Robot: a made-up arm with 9 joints. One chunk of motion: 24 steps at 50 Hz.
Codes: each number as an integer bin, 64 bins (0 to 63) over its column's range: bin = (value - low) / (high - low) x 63, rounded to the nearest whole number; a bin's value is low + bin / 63 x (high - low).
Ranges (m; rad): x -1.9..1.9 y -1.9..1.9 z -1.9..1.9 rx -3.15..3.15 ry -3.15..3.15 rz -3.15..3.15
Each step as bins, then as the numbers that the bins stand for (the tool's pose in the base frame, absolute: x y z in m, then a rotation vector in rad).
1 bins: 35 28 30 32 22 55
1 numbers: 0.2111 -0.2111 -0.0905 0.0500 -0.9500 2.3500
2 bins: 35 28 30 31 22 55
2 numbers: 0.2111 -0.2111 -0.0905 -0.0500 -0.9500 2.3500
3 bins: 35 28 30 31 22 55
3 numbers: 0.2111 -0.2111 -0.0905 -0.0500 -0.9500 2.3500
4 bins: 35 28 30 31 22 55
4 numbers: 0.2111 -0.2111 -0.0905 -0.0500 -0.9500 2.3500
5 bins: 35 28 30 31 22 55
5 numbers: 0.2111 -0.2111 -0.0905 -0.0500 -0.9500 2.3500
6 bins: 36 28 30 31 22 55
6 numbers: 0.2714 -0.2111 -0.0905 -0.0500 -0.9500 2.3500
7 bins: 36 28 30 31 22 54
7 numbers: 0.2714 -0.2111 -0.0905 -0.0500 -0.9500 2.2500
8 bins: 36 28 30 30 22 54
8 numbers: 0.2714 -0.2111 -0.0905 -0.1500 -0.9500 2.2500
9 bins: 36 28 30 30 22 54
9 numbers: 0.2714 -0.2111 -0.0905 -0.1500 -0.9500 2.2500
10 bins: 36 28 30 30 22 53
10 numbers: 0.2714 -0.2111 -0.0905 -0.1500 -0.9500 2.1500
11 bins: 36 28 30 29 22 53
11 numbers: 0.2714 -0.2111 -0.0905 -0.2500 -0.9500 2.1500
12 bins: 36 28 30 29 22 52
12 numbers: 0.2714 -0.2111 -0.0905 -0.2500 -0.9500 2.0500
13 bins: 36 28 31 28 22 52
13 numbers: 0.2714 -0.2111 -0.0302 -0.3500 -0.9500 2.0500
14 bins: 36 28 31 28 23 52
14 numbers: 0.2714 -0.2111 -0.0302 -0.3500 -0.8500 2.0500
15 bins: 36 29 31 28 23 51
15 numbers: 0.2714 -0.1508 -0.0302 -0.3500 -0.8500 1.9500
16 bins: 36 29 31 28 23 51
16 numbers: 0.2714 -0.1508 -0.0302 -0.3500 -0.8500 1.9500
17 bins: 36 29 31 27 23 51
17 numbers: 0.2714 -0.1508 -0.0302 -0.4500 -0.8500 1.9500
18 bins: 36 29 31 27 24 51
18 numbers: 0.2714 -0.1508 -0.0302 -0.4500 -0.7500 1.9500
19 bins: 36 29 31 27 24 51
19 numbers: 0.2714 -0.1508 -0.0302 -0.4500 -0.7500 1.9500
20 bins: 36 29 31 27 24 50
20 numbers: 0.2714 -0.1508 -0.0302 -0.4500 -0.7500 1.8500
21 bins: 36 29 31 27 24 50
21 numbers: 0.2714 -0.1508 -0.0302 -0.4500 -0.7500 1.8500
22 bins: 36 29 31 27 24 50
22 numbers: 0.2714 -0.1508 -0.0302 -0.4500 -0.7500 1.8500
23 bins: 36 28 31 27 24 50
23 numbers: 0.2714 -0.2111 -0.0302 -0.4500 -0.7500 1.8500
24 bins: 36 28 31 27 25 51
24 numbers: 0.2714 -0.2111 -0.0302 -0.4500 -0.6500 1.9500
